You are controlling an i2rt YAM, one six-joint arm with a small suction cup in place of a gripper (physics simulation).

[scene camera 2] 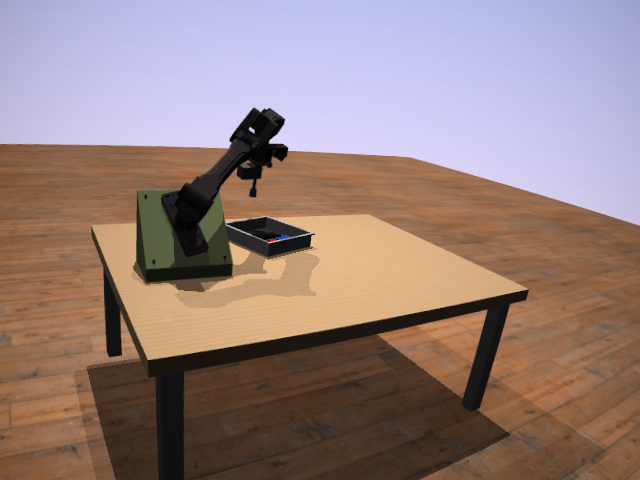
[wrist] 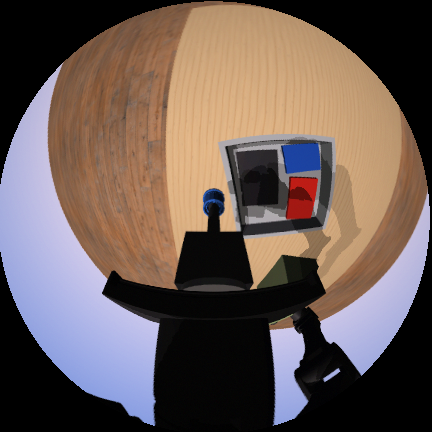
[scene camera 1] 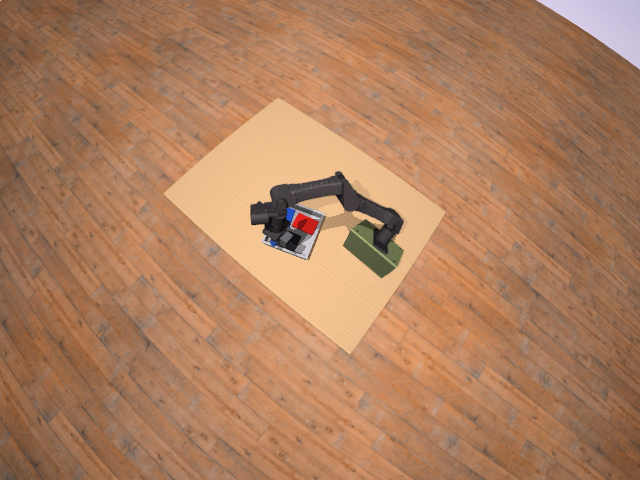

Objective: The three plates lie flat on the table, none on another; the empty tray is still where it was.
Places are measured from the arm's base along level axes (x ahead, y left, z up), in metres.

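Where they show: end effector, tool point: (scene camera 2: 252, 195) (wrist: 213, 197) (scene camera 1: 273, 243); arm's base, origin of the base link: (scene camera 2: 184, 223) (scene camera 1: 379, 241).
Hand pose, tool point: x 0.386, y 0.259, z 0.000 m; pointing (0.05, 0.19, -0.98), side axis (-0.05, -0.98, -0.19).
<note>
Each offset is from my tool point to the top centre of the thing. Level surfaces: height alone.
A black plate @[0.003 m back, 0.078 m right, 0.121 m down] (wrist: 265, 160) (scene camera 2: 266, 233), a blue plate @[0.059 m ahead, 0.178 m right, 0.120 m down] (wrist: 301, 157) (scene camera 2: 282, 237) (scene camera 1: 290, 213) and a red plate @[0.041 m back, 0.196 m right, 0.120 m down] (wrist: 303, 183) (scene camera 2: 271, 240) (scene camera 1: 311, 225) lie flat inside a grey tray @[0.012 m back, 0.137 m right, 0.084 m down] (wrist: 277, 138) (scene camera 2: 290, 247), side by side, none on another. In scene camera 1 the arm hides part of the tray and the black plate. My suction cup (wrist: 213, 200) (scene camera 2: 252, 192) is open, with nothing on it. It hangs well above the table, beside the tray on the black plate's side.
The green wedge-shaped base (scene camera 1: 369, 255) (scene camera 2: 149, 232) (wrist: 276, 275) bears the arm near one edge of the wooden table @[0.134 m down] (scene camera 1: 330, 304) (scene camera 2: 392, 279). The arm's shadow falls across the tray and the table beside it.
</note>
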